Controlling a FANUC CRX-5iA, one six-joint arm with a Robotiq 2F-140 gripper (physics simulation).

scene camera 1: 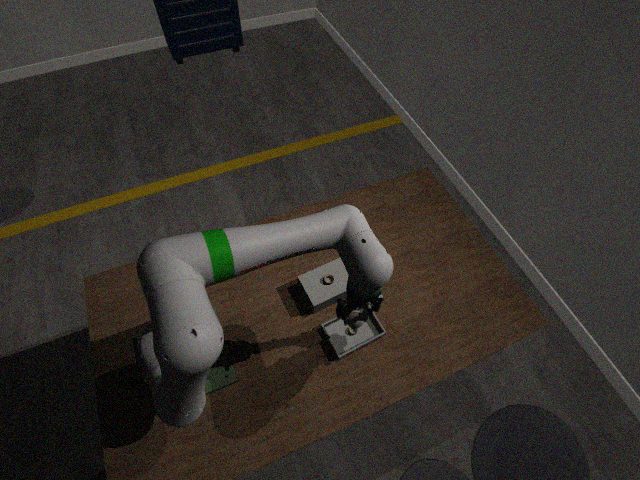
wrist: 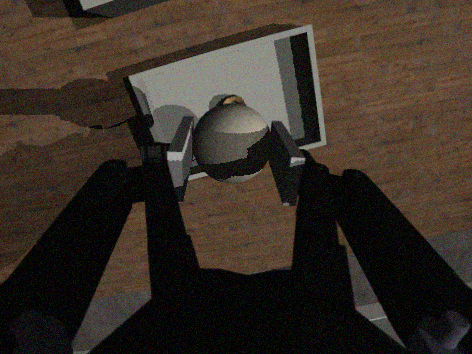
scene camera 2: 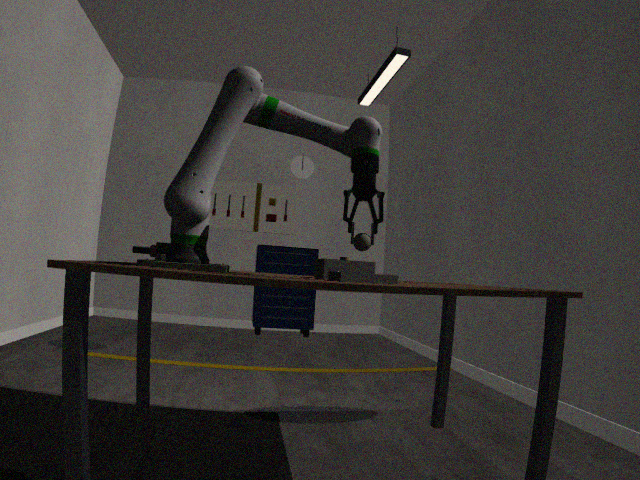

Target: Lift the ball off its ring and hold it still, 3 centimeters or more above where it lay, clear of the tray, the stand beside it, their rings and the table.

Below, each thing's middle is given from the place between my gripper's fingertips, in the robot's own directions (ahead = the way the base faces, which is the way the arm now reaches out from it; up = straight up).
The ball [wrist: 231, 143] lies 10 mm above my hand. From my hand the other things lie so: shallow tray [scene camera 1: 344, 340] (10 mm ahead, 110 mm below); box-shaped stand [scene camera 1: 321, 287] (180 mm to the left, 80 mm below).
